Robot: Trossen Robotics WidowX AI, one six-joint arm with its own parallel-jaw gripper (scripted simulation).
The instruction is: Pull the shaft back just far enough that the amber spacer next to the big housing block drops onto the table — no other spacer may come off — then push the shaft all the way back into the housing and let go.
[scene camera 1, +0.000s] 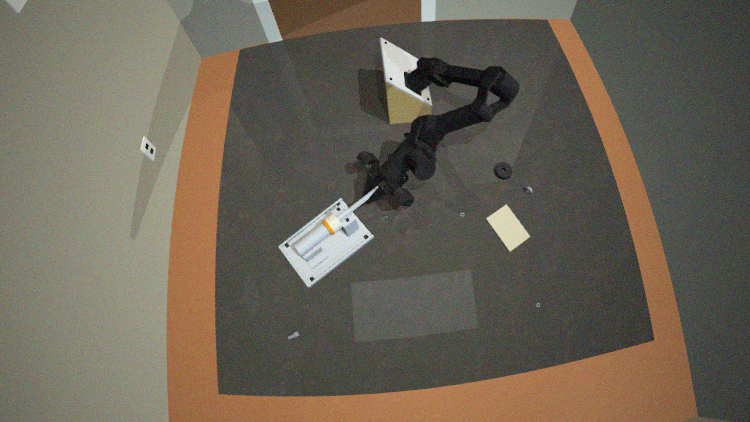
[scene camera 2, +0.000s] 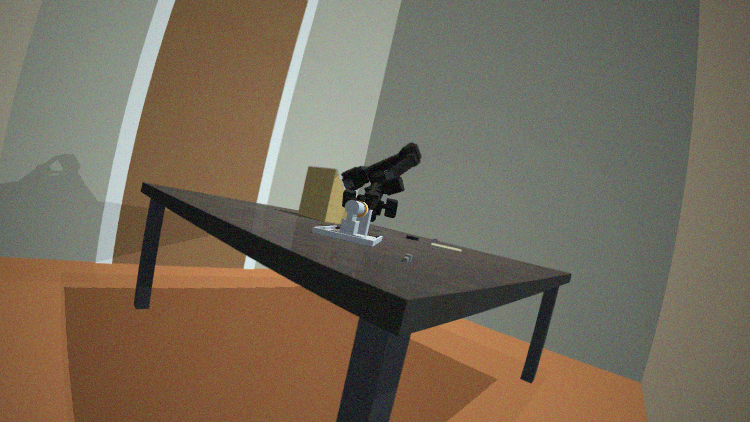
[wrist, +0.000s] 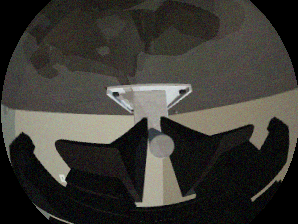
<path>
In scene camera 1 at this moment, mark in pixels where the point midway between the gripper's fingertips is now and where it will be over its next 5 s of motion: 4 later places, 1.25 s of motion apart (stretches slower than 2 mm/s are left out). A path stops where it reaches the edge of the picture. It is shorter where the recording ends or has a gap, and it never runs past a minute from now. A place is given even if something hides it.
The gripper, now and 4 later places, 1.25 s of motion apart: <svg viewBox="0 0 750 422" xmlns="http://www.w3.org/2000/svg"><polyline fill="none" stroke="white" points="365,201 364,201 361,204 357,207 355,209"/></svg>
</path>
